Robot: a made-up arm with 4 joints.
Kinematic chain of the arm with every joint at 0, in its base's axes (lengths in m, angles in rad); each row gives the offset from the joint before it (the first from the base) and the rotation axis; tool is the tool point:
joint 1: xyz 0 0 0.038 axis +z
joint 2: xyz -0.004 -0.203 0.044 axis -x
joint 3: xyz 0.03 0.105 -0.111 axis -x
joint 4: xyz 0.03 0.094 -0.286 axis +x
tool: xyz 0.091 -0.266 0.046
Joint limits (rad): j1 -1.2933..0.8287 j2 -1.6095..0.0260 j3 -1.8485..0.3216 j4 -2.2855..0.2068
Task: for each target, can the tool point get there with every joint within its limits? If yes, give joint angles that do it. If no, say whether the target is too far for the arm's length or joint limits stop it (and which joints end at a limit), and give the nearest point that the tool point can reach.
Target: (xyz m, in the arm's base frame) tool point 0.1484 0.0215 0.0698
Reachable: yes | joints 0.3421 -1.2486 0.0800 -0.8065
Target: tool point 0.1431 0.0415 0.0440
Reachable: yes | joints 0.4448 -0.5057 -1.3993 -1.0317
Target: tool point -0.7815 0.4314 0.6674
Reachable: no: too far | nearest point -0.0722 0.2657 0.3203 | short by 0.807 m
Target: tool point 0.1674 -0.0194 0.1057
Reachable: yes | joints -0.6267 -0.1760 -0.6192 -1.7857
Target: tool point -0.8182 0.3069 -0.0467
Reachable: no: joint limits stop it (at a limit: joint 1, joint 4) | nearest point -0.1142 0.3042 0.0194 | short by 0.707 m
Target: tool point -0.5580 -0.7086 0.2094
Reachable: no: joint limits stop it (at a limit: joint 2, joint 3, joint 4) | nearest point -0.2753 -0.3496 0.2064 | short by 0.457 m
